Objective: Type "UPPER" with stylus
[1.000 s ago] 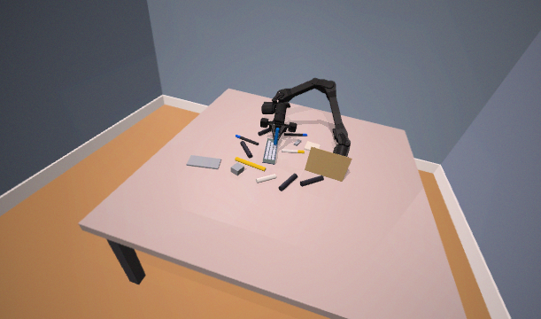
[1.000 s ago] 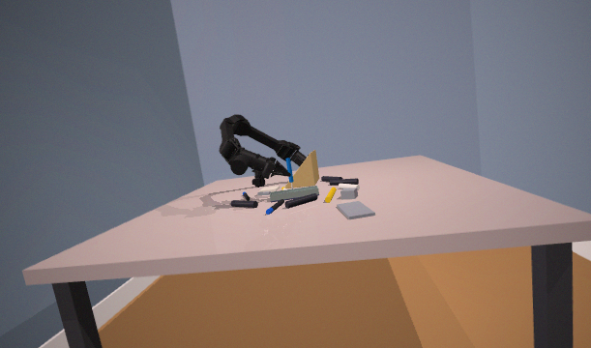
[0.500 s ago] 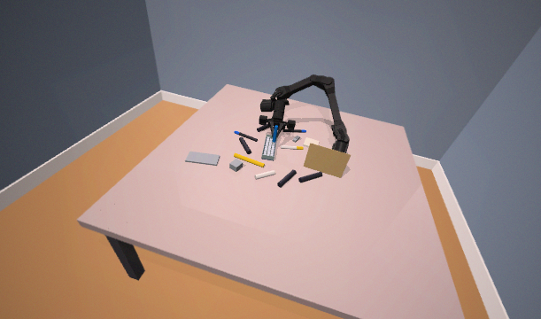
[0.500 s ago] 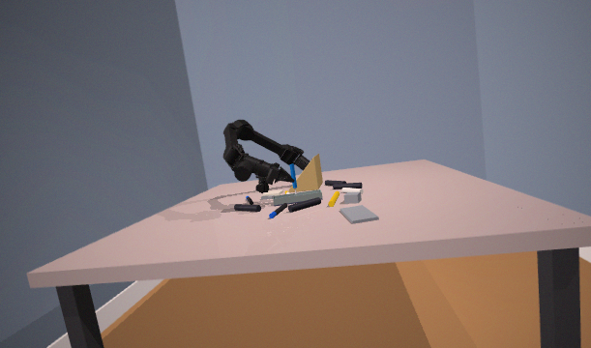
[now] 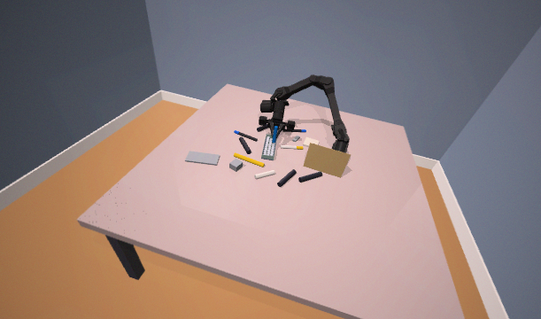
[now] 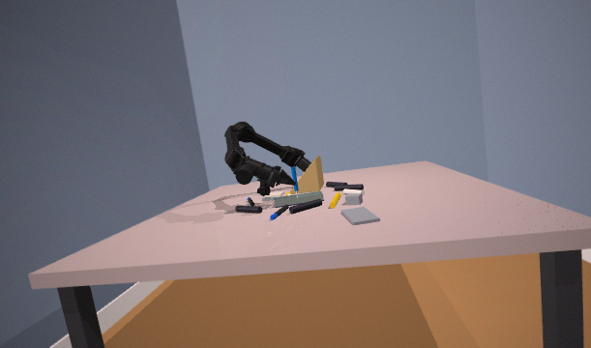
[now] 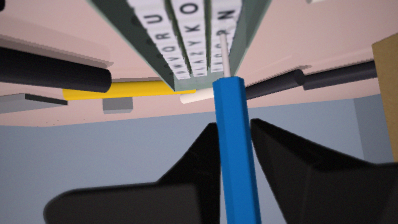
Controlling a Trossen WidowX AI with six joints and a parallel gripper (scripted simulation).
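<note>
The yellow pen is 6 cm ahead of my gripper tip, 16 cm to the left of it and 6 cm below it. Round my gripper tip: white cylinder (5 cm behind, 21 cm to the left, 6 cm below); stylus (1 cm below); grey cube (9 cm ahead, 23 cm to the left, 6 cm below).
</note>
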